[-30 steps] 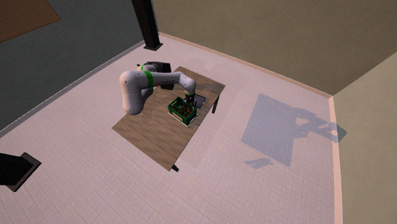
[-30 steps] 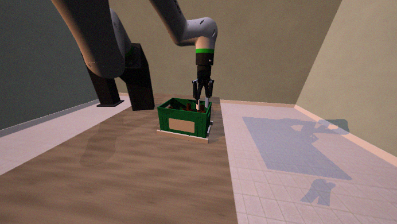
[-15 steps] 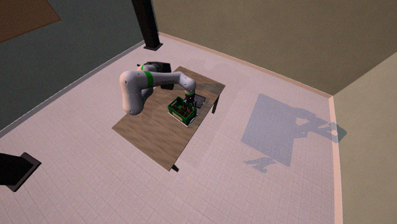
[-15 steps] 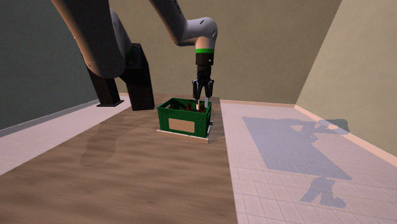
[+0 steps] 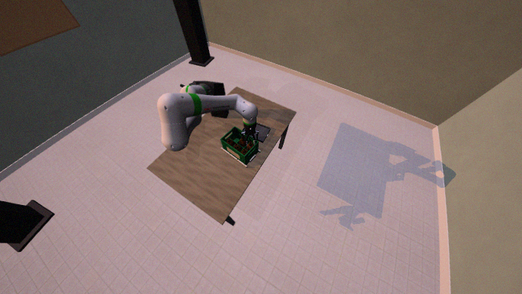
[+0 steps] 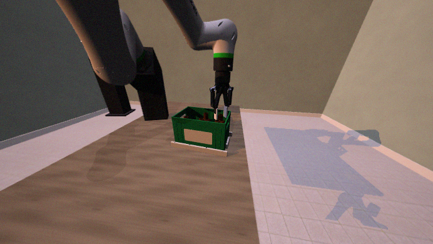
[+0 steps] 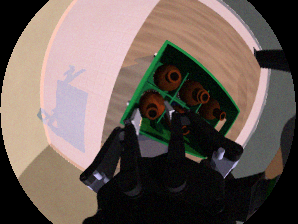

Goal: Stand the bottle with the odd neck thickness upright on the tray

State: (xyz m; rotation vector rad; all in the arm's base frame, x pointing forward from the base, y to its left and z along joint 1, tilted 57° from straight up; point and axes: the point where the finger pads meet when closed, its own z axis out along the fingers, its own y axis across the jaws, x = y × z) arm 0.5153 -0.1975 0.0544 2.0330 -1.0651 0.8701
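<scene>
Right now the green crate is 100 mm behind my hand, 20 mm to the right of it and 90 mm below it. The rest, counted from my hand: brown bottle (110 mm behind, 60 mm to the right, 80 mm below); dark tray (40 mm behind, 250 mm to the left, 160 mm below).
</scene>
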